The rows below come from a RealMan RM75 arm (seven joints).
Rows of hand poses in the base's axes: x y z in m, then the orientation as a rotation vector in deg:
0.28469 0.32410 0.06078 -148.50 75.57 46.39
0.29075 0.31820 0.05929 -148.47 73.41 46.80
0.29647 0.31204 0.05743 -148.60 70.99 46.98
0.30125 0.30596 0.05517 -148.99 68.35 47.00
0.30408 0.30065 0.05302 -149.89 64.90 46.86
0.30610 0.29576 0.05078 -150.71 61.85 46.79
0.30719 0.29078 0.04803 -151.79 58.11 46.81
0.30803 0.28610 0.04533 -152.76 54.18 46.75
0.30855 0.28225 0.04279 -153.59 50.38 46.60
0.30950 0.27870 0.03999 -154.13 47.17 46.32
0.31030 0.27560 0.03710 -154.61 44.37 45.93
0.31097 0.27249 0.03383 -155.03 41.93 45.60
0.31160 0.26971 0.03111 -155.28 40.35 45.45
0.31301 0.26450 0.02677 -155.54 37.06 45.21
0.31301 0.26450 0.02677 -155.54 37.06 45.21
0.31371 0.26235 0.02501 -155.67 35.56 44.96
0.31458 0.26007 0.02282 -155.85 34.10 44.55
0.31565 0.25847 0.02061 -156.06 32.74 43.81
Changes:
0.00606 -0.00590 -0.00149 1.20 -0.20 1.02
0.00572 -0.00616 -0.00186 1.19 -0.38 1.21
0.00478 -0.00608 -0.00226 1.07 -0.48 1.45
0.00283 -0.00531 -0.00215 1.04 -0.67 2.10
0.00202 -0.00489 -0.00224 0.86 -0.53 1.90
0.00109 -0.00498 -0.00275 0.93 -0.54 2.41
0.00084 -0.00468 -0.00270 1.03 -0.61 2.48
0.00052 -0.00385 -0.00254 1.02 -0.64 2.37
0.00095 -0.00355 -0.00280 0.94 -0.64 1.94
0.00080 -0.00310 -0.00289 0.78 -0.65 1.69
0.00067 -0.00311 -0.00327 0.65 -0.55 1.49
0.00063 -0.00278 -0.00272 0.42 -0.31 0.98
0.00141 -0.00521 -0.00434 1.05 -0.59 1.96
0.00000 0.00000 0.00000 0.00 0.00 0.00
0.00070 -0.00215 -0.00176 0.46 -0.36 0.89
0.00087 -0.00228 -0.00219 0.41 -0.47 0.86
0.00107 -0.00160 -0.00221 0.36 -0.68 0.77

